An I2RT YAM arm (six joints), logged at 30 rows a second.
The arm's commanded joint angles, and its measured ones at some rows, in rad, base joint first. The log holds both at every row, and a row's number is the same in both.
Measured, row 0:
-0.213 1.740 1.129 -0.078 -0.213 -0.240
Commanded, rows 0 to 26:
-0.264 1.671 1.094 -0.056 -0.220 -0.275
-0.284 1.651 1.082 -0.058 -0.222 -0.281
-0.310 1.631 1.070 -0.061 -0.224 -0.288
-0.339 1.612 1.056 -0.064 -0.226 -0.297
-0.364 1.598 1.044 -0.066 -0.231 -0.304
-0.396 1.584 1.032 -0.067 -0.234 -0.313
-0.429 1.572 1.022 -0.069 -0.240 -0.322
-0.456 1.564 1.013 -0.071 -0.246 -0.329
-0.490 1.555 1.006 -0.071 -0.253 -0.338
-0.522 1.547 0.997 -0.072 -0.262 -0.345
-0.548 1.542 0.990 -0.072 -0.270 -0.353
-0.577 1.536 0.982 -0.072 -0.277 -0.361
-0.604 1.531 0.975 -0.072 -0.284 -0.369
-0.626 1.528 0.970 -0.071 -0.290 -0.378
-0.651 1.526 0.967 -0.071 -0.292 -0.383
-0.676 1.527 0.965 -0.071 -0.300 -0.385
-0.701 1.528 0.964 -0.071 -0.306 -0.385
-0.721 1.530 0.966 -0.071 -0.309 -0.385
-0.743 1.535 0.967 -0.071 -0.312 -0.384
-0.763 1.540 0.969 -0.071 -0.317 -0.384
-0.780 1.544 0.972 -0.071 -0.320 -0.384
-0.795 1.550 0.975 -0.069 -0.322 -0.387
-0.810 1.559 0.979 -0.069 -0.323 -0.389
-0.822 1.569 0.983 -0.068 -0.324 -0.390
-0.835 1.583 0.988 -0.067 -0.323 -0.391
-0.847 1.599 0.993 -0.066 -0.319 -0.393
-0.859 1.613 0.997 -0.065 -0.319 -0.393
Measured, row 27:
-0.839 1.589 0.978 -0.105 -0.288 -0.370
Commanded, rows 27 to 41:
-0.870 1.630 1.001 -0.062 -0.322 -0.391
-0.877 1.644 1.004 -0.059 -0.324 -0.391
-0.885 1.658 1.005 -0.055 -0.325 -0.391
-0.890 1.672 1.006 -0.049 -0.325 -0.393
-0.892 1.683 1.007 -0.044 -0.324 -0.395
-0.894 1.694 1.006 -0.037 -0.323 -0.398
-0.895 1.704 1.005 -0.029 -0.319 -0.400
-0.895 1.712 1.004 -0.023 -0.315 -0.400
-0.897 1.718 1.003 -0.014 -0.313 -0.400
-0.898 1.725 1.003 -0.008 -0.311 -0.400
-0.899 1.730 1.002 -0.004 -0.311 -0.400
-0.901 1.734 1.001 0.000 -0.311 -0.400
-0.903 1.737 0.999 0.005 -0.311 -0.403
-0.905 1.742 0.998 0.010 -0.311 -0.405
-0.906 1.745 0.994 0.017 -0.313 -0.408
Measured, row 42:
-0.902 1.738 0.993 -0.060 -0.290 -0.385
